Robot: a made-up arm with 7 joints.
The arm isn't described. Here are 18 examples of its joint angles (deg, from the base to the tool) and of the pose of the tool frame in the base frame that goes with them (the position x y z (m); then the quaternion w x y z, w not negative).
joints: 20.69 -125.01 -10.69 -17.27 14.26 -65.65 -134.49
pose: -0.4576 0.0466 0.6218 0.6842 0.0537 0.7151 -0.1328
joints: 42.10 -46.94 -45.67 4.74 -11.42 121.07 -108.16
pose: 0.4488 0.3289 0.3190 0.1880 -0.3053 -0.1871 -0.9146
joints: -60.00 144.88 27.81 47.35 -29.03 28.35 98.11
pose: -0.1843 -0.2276 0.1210 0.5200 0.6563 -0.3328 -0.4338
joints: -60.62 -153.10 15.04 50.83 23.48 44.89 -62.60
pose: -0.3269 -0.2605 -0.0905 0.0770 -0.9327 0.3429 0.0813
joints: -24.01 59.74 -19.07 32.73 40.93 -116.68 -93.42
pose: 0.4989 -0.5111 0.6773 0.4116 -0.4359 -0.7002 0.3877
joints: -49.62 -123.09 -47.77 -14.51 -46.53 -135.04 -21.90
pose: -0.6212 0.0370 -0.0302 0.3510 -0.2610 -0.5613 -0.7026
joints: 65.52 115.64 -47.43 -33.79 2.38 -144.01 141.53
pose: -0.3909 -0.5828 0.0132 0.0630 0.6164 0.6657 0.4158
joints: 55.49 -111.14 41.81 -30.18 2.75 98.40 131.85
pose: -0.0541 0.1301 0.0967 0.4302 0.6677 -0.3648 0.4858
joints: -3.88 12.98 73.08 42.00 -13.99 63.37 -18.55
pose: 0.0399 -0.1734 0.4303 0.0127 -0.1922 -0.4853 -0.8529
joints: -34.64 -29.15 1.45 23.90 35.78 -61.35 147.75
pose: -0.4234 0.0788 0.5319 0.2904 -0.5422 -0.7875 -0.0386
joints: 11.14 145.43 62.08 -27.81 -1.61 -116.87 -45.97
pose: 0.0482 -0.0422 0.1621 0.2747 0.4676 -0.8399 0.0223
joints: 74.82 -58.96 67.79 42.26 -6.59 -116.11 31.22
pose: 0.3003 -0.3648 0.5724 0.5490 -0.4368 -0.3871 0.5983
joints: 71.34 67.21 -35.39 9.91 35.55 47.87 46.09
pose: -0.0258 -0.1395 -0.3486 0.4581 -0.2881 0.4389 -0.7172
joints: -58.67 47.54 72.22 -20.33 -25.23 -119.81 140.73
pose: -0.3557 -0.1665 0.5909 0.3910 0.7402 0.3659 -0.4065
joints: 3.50 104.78 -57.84 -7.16 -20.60 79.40 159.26
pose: -0.1009 -0.3425 -0.1609 0.1706 -0.5908 0.0762 -0.7849
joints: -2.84 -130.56 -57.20 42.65 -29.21 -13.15 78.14
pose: -0.3563 -0.0668 0.5125 0.2647 0.1183 -0.7032 0.6492
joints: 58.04 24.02 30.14 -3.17 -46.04 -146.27 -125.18
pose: 0.4062 0.0768 0.0964 0.2131 -0.5674 0.6254 -0.4914
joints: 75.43 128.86 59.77 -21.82 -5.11 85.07 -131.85
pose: -0.2693 -0.0628 0.2329 0.4601 -0.8599 0.0860 -0.2037
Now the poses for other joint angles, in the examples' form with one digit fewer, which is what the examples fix.
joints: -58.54 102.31 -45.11 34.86 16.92 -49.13 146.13
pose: -0.041 -0.484 0.301 0.756 -0.338 0.115 -0.549
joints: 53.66 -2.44 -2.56 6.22 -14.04 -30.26 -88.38
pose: 0.580 -0.051 0.147 0.185 0.019 -0.982 -0.034
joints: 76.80 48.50 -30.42 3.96 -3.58 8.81 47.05
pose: 0.176 -0.204 -0.028 0.439 -0.047 0.831 -0.339
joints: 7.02 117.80 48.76 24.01 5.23 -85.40 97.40
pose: 0.024 -0.463 0.460 0.850 -0.242 0.384 0.267
